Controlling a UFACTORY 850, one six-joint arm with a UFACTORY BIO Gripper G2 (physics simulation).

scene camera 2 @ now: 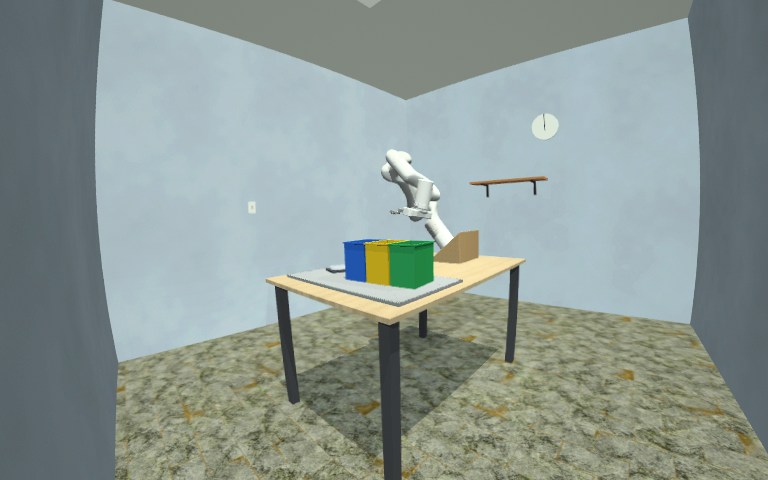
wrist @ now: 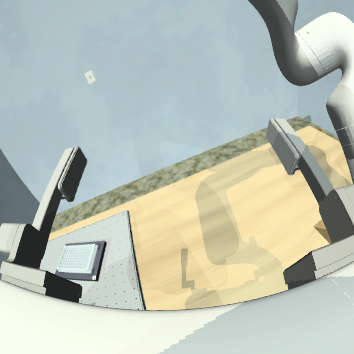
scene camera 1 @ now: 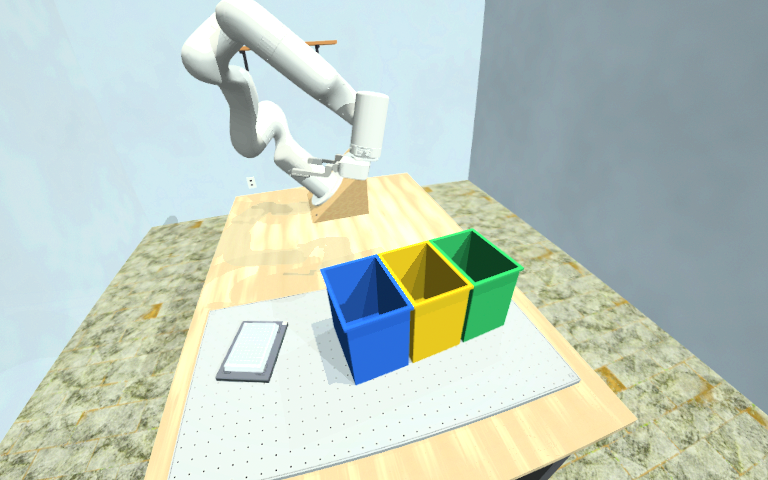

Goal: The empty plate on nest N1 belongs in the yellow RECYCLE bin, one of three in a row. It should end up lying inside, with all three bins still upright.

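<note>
The pale plate point(scene camera 1: 252, 346) point(wrist: 78, 258) lies flat on the dark nest point(scene camera 1: 243, 377) point(wrist: 101, 261) at the left of the perforated board. The yellow bin point(scene camera 1: 441, 325) point(scene camera 2: 377, 264) stands upright between the blue bin point(scene camera 1: 379, 350) point(scene camera 2: 355, 261) and the green bin point(scene camera 1: 489, 308) point(scene camera 2: 411, 266), both upright. My gripper point(scene camera 1: 306, 166) point(scene camera 2: 391, 212) point(wrist: 179, 159) is open and empty. It is high above the table near the arm's base, well away from the nest and the bins, with its fingers pointing sideways. No lettering shows on the bins or nest.
The perforated board point(scene camera 1: 339, 424) point(scene camera 2: 419, 293) point(wrist: 117, 250) carries the nest and bins on the wooden table point(scene camera 1: 509, 430) point(scene camera 2: 362, 307) point(wrist: 165, 220). The wedge-shaped arm mount point(scene camera 1: 353, 200) point(scene camera 2: 467, 247) stands behind the bins. A wall shelf point(scene camera 1: 322, 43) point(scene camera 2: 508, 181) hangs beyond the arm.
</note>
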